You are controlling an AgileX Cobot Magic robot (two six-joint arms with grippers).
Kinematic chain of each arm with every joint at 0, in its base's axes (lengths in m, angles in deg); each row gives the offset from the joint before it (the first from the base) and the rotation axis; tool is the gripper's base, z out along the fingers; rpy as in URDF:
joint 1: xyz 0 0 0.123 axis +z
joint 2: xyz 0 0 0 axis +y
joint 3: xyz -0.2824 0 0.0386 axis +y
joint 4: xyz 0.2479 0 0.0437 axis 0.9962 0 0.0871
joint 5: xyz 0 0 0 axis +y
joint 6: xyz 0.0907 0 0.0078 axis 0.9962 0 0.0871
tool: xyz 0 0 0 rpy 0 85 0
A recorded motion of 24 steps. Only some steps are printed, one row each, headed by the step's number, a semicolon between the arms.
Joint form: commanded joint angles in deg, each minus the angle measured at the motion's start. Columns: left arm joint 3, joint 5, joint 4, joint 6, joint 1, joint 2; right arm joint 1, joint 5, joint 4, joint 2, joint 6, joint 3.
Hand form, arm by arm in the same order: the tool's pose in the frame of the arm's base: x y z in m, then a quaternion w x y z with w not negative. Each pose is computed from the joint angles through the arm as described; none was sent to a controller.
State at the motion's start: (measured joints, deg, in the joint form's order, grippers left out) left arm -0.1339 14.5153 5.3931 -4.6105 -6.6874 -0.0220; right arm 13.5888 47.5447 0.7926 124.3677 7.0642 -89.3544
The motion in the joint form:
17: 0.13 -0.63 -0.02 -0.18 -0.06 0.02; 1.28 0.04 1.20 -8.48 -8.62 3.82
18: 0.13 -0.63 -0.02 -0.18 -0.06 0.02; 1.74 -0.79 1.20 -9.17 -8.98 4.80
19: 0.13 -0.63 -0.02 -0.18 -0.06 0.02; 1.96 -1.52 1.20 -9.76 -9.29 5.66
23: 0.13 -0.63 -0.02 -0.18 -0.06 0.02; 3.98 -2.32 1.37 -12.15 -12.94 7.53
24: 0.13 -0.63 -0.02 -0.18 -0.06 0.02; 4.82 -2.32 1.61 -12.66 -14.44 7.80
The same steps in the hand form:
17: 0.0553 -0.0045 0.1912 0.65008 0.04021 0.75831 -0.02735; 0.4059 0.1102 0.1856 0.14565 -0.13164 0.98003 0.03153
18: 0.0553 -0.0045 0.1912 0.65008 0.04021 0.75831 -0.02735; 0.4026 0.1128 0.1866 0.15026 -0.13841 0.97838 0.03211
19: 0.0553 -0.0045 0.1912 0.65008 0.04021 0.75831 -0.02735; 0.4001 0.1137 0.1873 0.15423 -0.14271 0.97714 0.03236
23: 0.0553 -0.0045 0.1912 0.65008 0.04021 0.75831 -0.02735; 0.3888 0.1257 0.1962 0.16586 -0.18961 0.96720 0.03251
24: 0.0553 -0.0045 0.1912 0.65008 0.04021 0.75831 -0.02735; 0.3854 0.1311 0.1986 0.16792 -0.20810 0.96300 0.03348

